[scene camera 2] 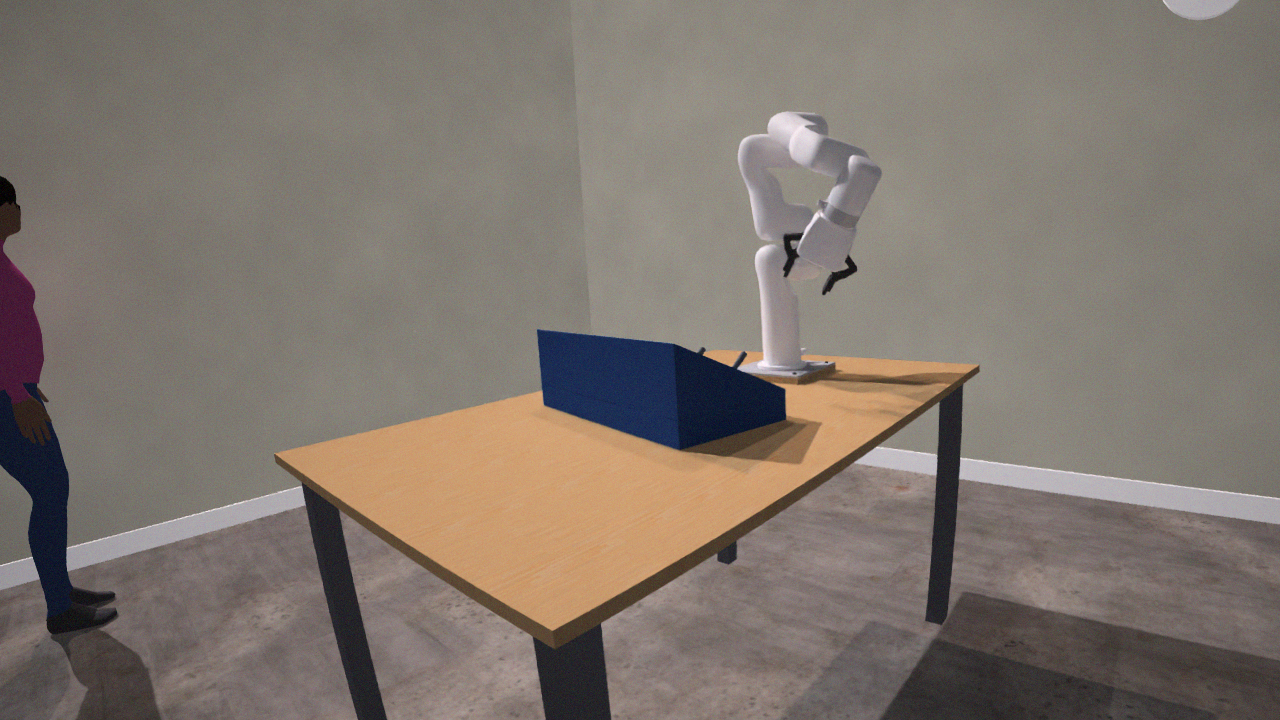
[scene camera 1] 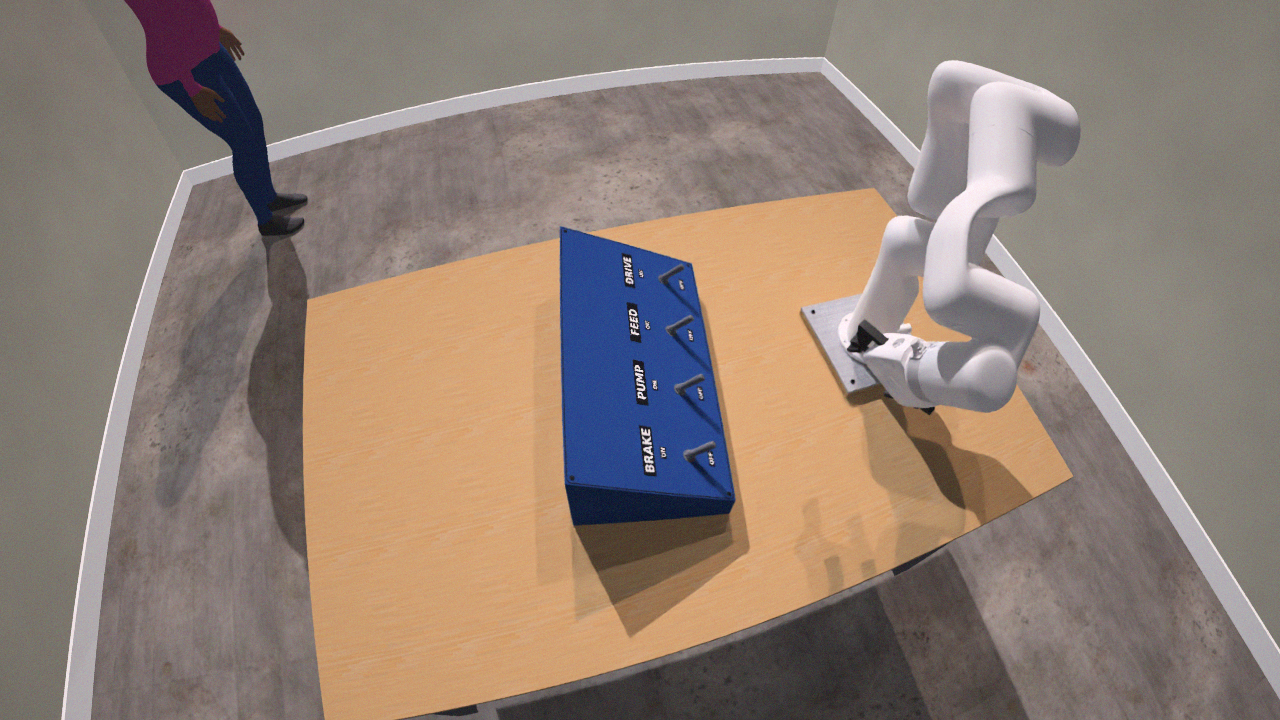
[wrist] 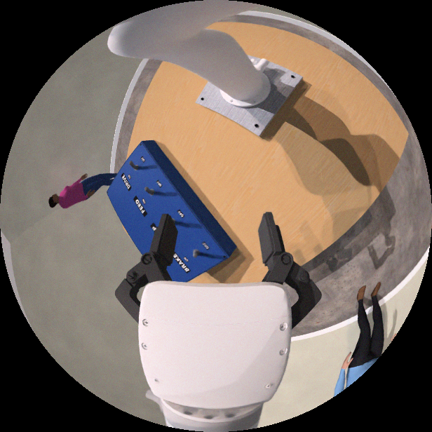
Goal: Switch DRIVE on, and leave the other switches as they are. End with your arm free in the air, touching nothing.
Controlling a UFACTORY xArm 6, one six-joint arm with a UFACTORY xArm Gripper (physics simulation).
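Frame: origin at the arm's base, x up, y ahead, z left, level; millimetres.
Seen in the pictures: gripper, fingertip midpoint: [scene camera 2: 804, 283] [scene camera 1: 872, 365]; arm's base, origin of the base link: [scene camera 2: 782, 366].
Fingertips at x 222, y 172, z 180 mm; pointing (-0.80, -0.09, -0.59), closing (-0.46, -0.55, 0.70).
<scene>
Pixels of each thing's middle, then the offset from my fingertips to it. Level surfaces: height alone.
- blue sloped switch panel, body centre: [scene camera 1: 632, 371] [scene camera 2: 646, 383] dz -188, dx -181, dy +311 mm
- FEED lever, body centre: [scene camera 1: 681, 323] dz -233, dx -132, dy +214 mm
- PUMP lever, body centre: [scene camera 1: 691, 382] dz -115, dx -132, dy +234 mm
- BRAKE lever, body centre: [scene camera 1: 701, 449] [scene camera 2: 738, 361] dz +4, dx -132, dy +254 mm
- wooden table, its level: dx -243 mm
A blue sloped switch panel [scene camera 1: 595, 358] [scene camera 2: 608, 385] [wrist: 175, 200] stands on the table. Its DRIVE lever [scene camera 1: 671, 274] [wrist: 134, 165] leans toward its OFF mark. The FEED lever [scene camera 1: 680, 325] [wrist: 149, 190], the PUMP lever [scene camera 1: 688, 385] and the BRAKE lever [scene camera 1: 699, 450] [wrist: 197, 253] lean toward OFF too. In the wrist view a finger partly hides the PUMP switch. My gripper [scene camera 1: 872, 368] [scene camera 2: 806, 282] [wrist: 216, 221] is open and empty, in the air near the arm's base, apart from the panel.
The wooden table [scene camera 1: 429, 402] [scene camera 2: 501, 501] [wrist: 210, 155] carries the panel and the arm's metal base plate [scene camera 1: 827, 326] [scene camera 2: 816, 368] [wrist: 230, 112]. A person in a magenta top [scene camera 1: 179, 44] [scene camera 2: 17, 313] [wrist: 72, 193] stands beyond the table. Another person in light blue [wrist: 360, 375] shows in the wrist view.
</scene>
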